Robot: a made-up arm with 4 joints.
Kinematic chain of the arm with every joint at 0, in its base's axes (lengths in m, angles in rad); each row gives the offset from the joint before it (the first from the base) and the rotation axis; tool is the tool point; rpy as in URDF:
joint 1: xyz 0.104 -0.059 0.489 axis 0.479 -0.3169 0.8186
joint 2: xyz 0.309 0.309 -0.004 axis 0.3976 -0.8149 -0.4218
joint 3: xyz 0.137 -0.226 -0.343 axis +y
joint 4: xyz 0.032 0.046 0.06 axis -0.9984 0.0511 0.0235
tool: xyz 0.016 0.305 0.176 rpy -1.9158 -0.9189 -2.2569
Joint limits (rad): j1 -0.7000..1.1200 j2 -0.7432..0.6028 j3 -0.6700..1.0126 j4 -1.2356..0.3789
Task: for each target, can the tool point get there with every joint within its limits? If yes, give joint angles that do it. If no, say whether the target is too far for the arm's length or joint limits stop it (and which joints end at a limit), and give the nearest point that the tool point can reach.
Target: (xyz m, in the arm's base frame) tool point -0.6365 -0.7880 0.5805
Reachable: no: joint limits stop it (at a limit: joint 1, joint 3, joint 4) | nearest point 0.2884 -0.1236 0.3874 | short by 1.155 m
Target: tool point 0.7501 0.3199 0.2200
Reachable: yes | joints -0.0978 -0.0621 0.7396 0.0252
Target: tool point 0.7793 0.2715 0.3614
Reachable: yes | joints -0.1288 0.2574 0.4988 -0.0279
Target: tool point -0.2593 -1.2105 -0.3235
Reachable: no: too far | nearest point 0.6357 -0.4509 0.0120 | short by 1.221 m
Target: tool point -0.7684 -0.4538 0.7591
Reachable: no: joint limits stop it (at a limit: joint 1, joint 2, joint 3) | nearest point -0.0122 0.2641 0.6847 | short by 1.045 m
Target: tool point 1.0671 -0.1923 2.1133
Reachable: no: too far | nearest point 0.4805 0.3849 0.9221 | short by 1.448 m
